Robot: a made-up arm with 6 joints.
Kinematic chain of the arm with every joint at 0, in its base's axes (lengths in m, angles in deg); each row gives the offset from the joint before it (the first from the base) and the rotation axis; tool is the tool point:
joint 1: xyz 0 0 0.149 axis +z
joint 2: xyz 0 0 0 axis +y
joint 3: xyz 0 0 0.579 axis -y
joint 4: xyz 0 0 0 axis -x
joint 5: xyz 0.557 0 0 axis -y
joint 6: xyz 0 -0.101 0 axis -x
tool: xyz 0 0 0
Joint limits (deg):
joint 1: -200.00..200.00
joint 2: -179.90..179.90
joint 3: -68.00..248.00
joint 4: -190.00..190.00
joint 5: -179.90..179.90
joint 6: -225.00..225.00
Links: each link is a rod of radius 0.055 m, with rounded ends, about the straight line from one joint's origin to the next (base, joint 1, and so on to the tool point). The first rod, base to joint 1, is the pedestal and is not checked.
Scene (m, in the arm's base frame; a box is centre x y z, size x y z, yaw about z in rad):
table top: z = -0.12
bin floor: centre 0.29 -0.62 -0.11 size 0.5 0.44 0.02 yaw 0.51
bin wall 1: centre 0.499 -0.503 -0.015 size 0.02 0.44 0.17 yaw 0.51
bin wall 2: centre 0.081 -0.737 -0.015 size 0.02 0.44 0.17 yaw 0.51
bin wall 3: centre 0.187 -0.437 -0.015 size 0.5 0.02 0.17 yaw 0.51
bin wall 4: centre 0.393 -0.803 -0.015 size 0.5 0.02 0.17 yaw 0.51
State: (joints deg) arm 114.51 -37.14 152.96 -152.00 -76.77 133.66
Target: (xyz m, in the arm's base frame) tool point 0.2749 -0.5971 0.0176
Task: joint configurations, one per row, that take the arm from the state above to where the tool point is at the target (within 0.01 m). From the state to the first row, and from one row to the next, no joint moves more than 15 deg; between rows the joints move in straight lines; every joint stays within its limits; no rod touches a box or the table.
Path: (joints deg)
1: 116.63 -40.00 165.28 -153.91 -76.77 133.66
2: 118.76 -42.86 177.60 -155.81 -76.77 133.66
3: 120.88 -45.72 189.91 -157.72 -76.77 133.66
4: 123.00 -48.58 202.23 -159.62 -76.77 133.66

